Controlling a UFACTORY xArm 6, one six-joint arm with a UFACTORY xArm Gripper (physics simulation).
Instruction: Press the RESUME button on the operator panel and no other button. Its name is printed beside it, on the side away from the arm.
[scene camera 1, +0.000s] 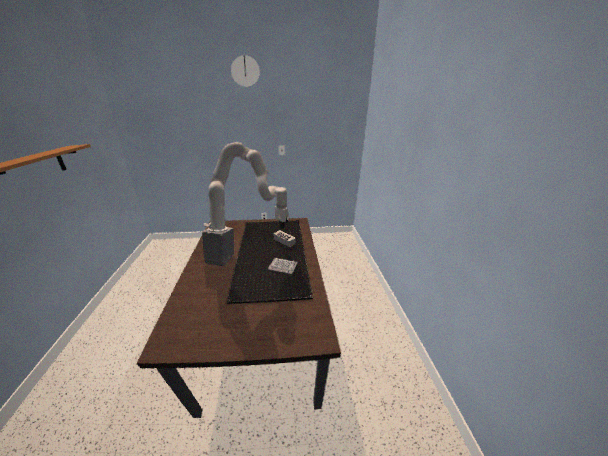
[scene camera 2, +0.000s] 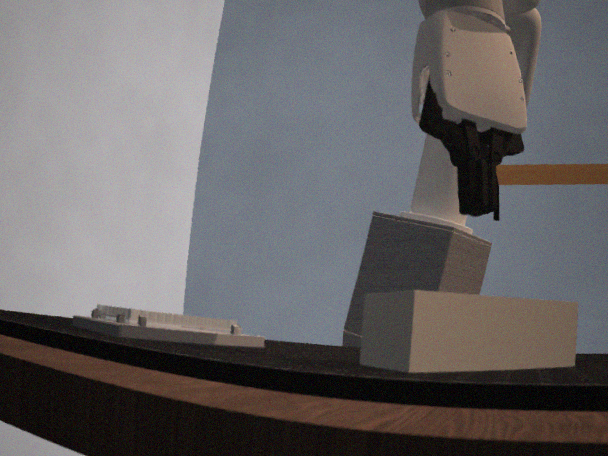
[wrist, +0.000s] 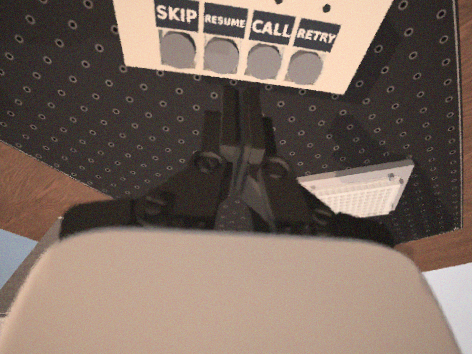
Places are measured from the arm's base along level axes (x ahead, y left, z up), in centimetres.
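Pixels of known places: gripper, between the fingertips: (scene camera 1: 282, 227) (scene camera 2: 478, 212) (wrist: 236, 111); arm's base, origin of its link: (scene camera 1: 218, 229) (scene camera 2: 435, 227).
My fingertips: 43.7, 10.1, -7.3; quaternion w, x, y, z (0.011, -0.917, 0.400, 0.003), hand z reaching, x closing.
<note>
Ahead of a thing's pixels: the offset from my fingertips to its top centre, as dx, dy, dz. Level surfaces: height alone.
The operator panel {+1.2, +0.4, -6.7} (scene camera 1: 284, 238) (scene camera 2: 492, 332) (wrist: 140, 45) is a pale box on the dark mat. In the wrist view its row of grey round buttons reads SKIP, RESUME, CALL, RETRY. The RESUME button {-1.1, +0.3, -6.7} (wrist: 221, 55) is second from the left, with the SKIP button {-3.1, +2.5, -6.7} (wrist: 178, 50) and the CALL button {+0.9, -1.9, -6.7} (wrist: 264, 61) on either side; the RETRY button {+3.0, -4.1, -6.7} (wrist: 304, 67) is at the right end. My gripper (scene camera 1: 283, 224) (scene camera 2: 482, 215) (wrist: 236, 111) is shut and empty, pointing down. It hangs above the panel's level, apart from it. In the wrist view its tips show just below the button row, between RESUME and CALL.
A flat pale tray-like board {-1.7, -29.8, -9.6} (scene camera 1: 283, 266) (scene camera 2: 170, 334) (wrist: 357, 192) lies on the perforated dark mat {dz -12.3} (scene camera 1: 260, 290) (wrist: 100, 105), beside the panel. The wooden table {dz -13.5} (scene camera 1: 240, 345) carries the mat and the arm's grey base block (scene camera 1: 218, 246) (scene camera 2: 405, 255). An orange wall shelf (scene camera 1: 45, 156) (scene camera 2: 555, 174) is behind.
</note>
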